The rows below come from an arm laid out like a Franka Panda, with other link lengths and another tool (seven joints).
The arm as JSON. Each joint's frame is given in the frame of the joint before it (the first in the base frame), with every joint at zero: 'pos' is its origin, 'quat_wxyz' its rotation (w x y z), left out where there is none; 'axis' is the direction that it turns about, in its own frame. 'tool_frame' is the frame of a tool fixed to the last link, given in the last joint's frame.
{
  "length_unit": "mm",
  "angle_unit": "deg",
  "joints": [
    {
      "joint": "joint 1",
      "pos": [
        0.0,
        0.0,
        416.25
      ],
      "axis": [
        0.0,
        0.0,
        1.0
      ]
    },
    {
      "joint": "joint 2",
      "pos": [
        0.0,
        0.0,
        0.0
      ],
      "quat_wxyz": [
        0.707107,
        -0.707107,
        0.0,
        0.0
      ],
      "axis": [
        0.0,
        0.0,
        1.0
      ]
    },
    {
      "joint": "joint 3",
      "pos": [
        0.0,
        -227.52,
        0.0
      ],
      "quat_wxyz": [
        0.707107,
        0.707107,
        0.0,
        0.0
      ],
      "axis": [
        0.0,
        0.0,
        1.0
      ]
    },
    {
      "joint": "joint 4",
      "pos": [
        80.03,
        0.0,
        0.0
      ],
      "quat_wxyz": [
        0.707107,
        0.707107,
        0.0,
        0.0
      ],
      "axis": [
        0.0,
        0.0,
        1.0
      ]
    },
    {
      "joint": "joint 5",
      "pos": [
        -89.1,
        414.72,
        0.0
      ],
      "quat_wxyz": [
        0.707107,
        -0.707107,
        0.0,
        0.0
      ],
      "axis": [
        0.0,
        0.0,
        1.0
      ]
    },
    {
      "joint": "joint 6",
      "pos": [
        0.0,
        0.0,
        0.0
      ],
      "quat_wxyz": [
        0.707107,
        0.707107,
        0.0,
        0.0
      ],
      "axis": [
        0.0,
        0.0,
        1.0
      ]
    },
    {
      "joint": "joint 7",
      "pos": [
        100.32,
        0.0,
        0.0
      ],
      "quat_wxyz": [
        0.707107,
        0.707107,
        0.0,
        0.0
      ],
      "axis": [
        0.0,
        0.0,
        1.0
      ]
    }
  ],
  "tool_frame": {
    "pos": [
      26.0,
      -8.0,
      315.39
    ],
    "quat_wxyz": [
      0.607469,
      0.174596,
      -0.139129,
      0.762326
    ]
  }
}
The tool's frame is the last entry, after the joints.
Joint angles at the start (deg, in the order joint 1, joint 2, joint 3, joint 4, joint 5, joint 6, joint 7): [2.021, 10.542, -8.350, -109.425, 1.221, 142.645, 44.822]
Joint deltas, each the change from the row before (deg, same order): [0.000, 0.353, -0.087, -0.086, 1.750, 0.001, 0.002]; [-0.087, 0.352, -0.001, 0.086, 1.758, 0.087, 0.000]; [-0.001, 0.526, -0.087, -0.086, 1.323, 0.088, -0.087]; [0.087, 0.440, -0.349, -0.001, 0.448, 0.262, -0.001]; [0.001, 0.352, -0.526, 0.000, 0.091, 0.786, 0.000]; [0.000, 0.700, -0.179, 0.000, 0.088, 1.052, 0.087]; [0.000, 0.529, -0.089, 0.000, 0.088, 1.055, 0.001]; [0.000, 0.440, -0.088, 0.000, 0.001, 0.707, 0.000]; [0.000, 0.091, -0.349, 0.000, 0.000, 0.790, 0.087]
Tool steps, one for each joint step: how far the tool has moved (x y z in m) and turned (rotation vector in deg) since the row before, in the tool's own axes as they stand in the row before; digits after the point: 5 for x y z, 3 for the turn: [0.00427, 0.00334, 0.00318, -0.307, -0.148, 1.756]; [0.00190, 0.00209, 0.00264, -0.188, -0.376, 1.715]; [0.00610, 0.00268, 0.00407, -0.283, 0.084, 1.283]; [0.00474, -0.00203, 0.00219, 0.163, 0.107, 0.541]; [0.00264, -0.00752, 0.00051, 0.697, -0.253, 0.217]; [0.00350, -0.00315, 0.00401, 0.471, -0.218, 0.089]; [0.00109, -0.00251, 0.00318, 0.414, -0.399, -0.058]; [0.00192, -0.00182, 0.00252, 0.280, -0.162, -0.074]; [-0.00115, -0.00635, -0.00067, 0.688, -0.502, 0.065]
